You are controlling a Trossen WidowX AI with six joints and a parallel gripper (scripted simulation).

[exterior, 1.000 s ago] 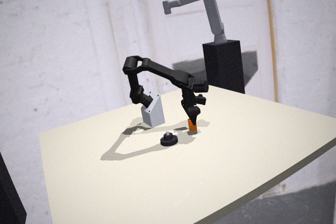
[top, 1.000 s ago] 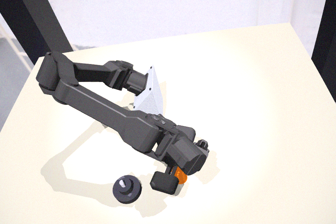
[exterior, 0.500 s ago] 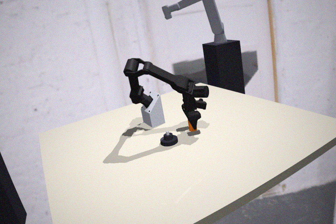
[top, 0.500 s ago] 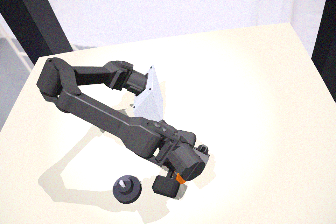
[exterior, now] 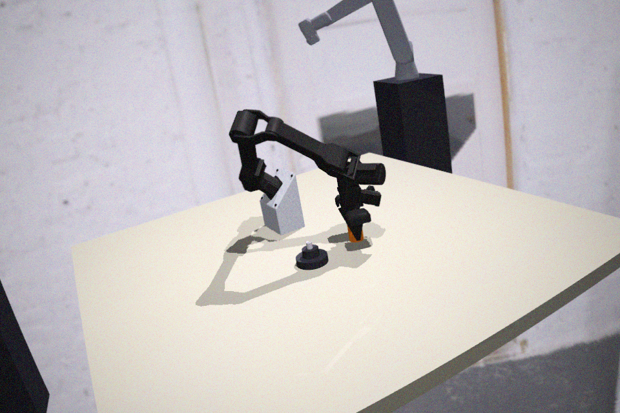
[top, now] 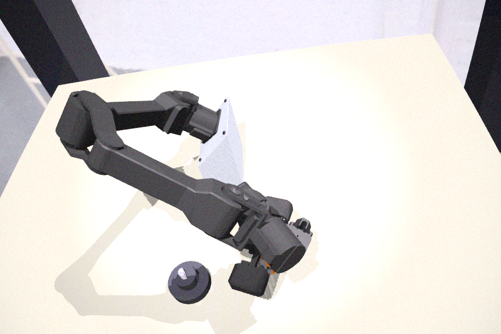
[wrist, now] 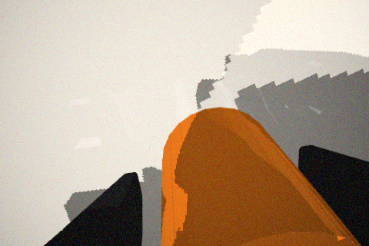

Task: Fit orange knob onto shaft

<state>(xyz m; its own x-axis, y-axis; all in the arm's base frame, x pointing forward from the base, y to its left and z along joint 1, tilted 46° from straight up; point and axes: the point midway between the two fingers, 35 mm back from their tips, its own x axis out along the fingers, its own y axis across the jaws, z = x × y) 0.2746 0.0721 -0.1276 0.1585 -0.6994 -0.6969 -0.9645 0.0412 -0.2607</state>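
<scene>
My gripper tip is now 50 mm short of the dark round pedestal, 150 mm to the left of it and 20 mm below it. The rest, counted from my gripper tip: orange knob: 30 mm above.
</scene>
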